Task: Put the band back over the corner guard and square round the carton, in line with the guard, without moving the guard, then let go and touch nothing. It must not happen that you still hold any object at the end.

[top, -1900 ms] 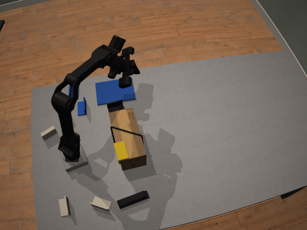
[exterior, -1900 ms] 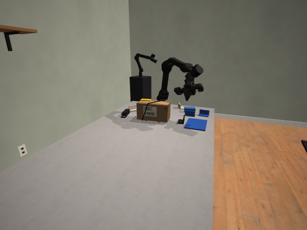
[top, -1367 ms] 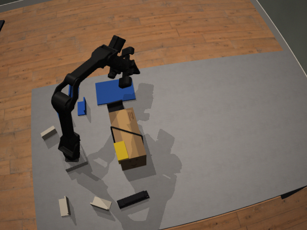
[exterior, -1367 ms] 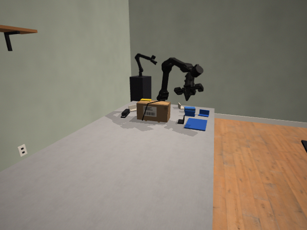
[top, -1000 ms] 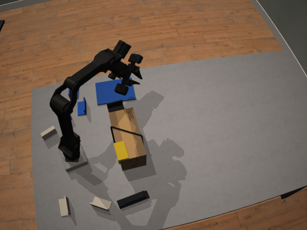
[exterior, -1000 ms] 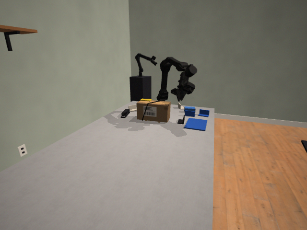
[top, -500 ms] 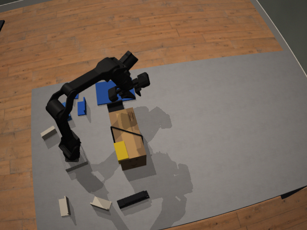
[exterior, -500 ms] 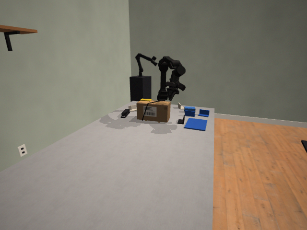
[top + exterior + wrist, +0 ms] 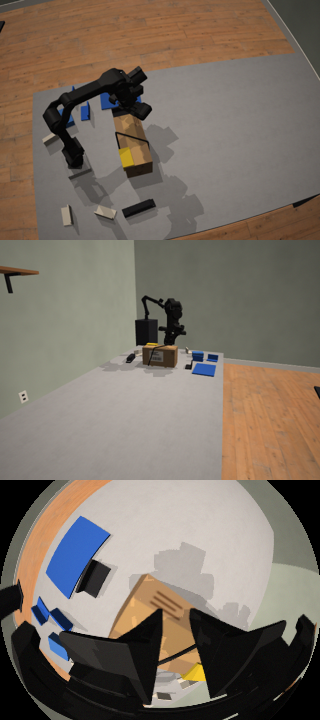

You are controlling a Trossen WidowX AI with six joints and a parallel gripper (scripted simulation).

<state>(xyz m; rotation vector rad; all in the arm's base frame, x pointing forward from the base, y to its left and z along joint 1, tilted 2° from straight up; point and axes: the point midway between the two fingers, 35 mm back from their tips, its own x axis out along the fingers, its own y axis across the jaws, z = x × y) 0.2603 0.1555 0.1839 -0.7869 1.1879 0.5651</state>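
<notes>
My hand is 180 mm to the left of the yellow corner guard, 80 mm above it and 40 mm past it. Round my hand: black bracket (200 mm below, 120 mm to the left, 80 mm behind); then brown carton (140 mm below, 90 mm to the right, 10 mm behind); then blue flat panel (220 mm to the left, 210 mm below, 90 mm behind).
</notes>
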